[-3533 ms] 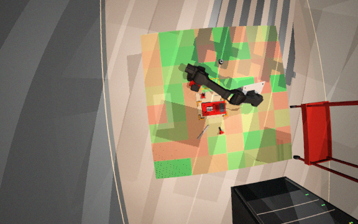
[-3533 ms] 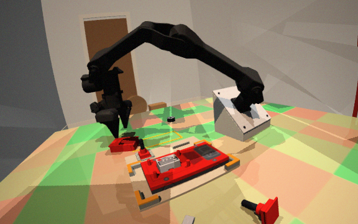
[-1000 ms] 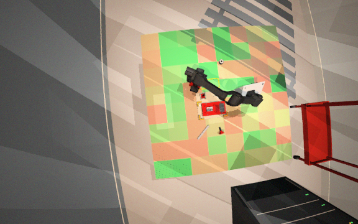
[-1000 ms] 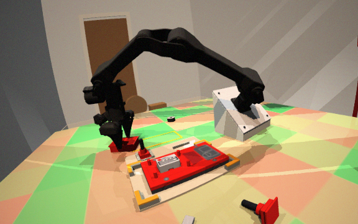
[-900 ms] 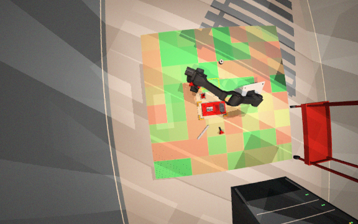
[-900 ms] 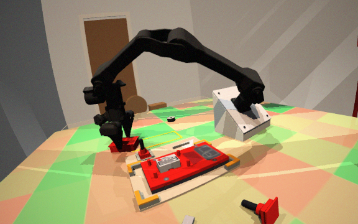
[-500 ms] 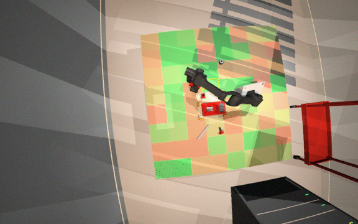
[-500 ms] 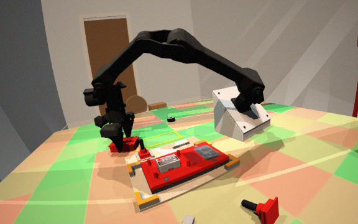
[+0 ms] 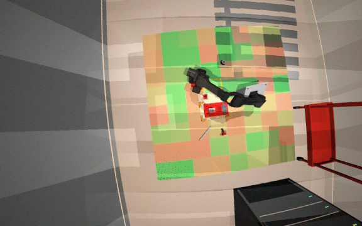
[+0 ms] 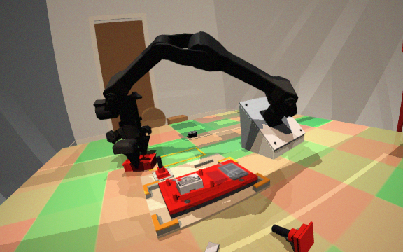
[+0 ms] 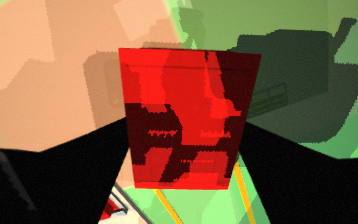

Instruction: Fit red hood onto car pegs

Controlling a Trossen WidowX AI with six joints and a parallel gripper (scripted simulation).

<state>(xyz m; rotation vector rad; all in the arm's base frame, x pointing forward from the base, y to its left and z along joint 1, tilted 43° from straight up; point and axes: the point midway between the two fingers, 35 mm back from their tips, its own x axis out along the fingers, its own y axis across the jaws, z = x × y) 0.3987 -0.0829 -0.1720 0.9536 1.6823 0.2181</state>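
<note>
The white engine block is 70 mm behind my gripper tip, 240 mm to the left of it and 10 mm above it. Round my gripper tip: black ring 260 mm behind, 150 mm to the right; then red hood 10 mm above; then grey bar 20 mm ahead, 420 mm to the left.
</note>
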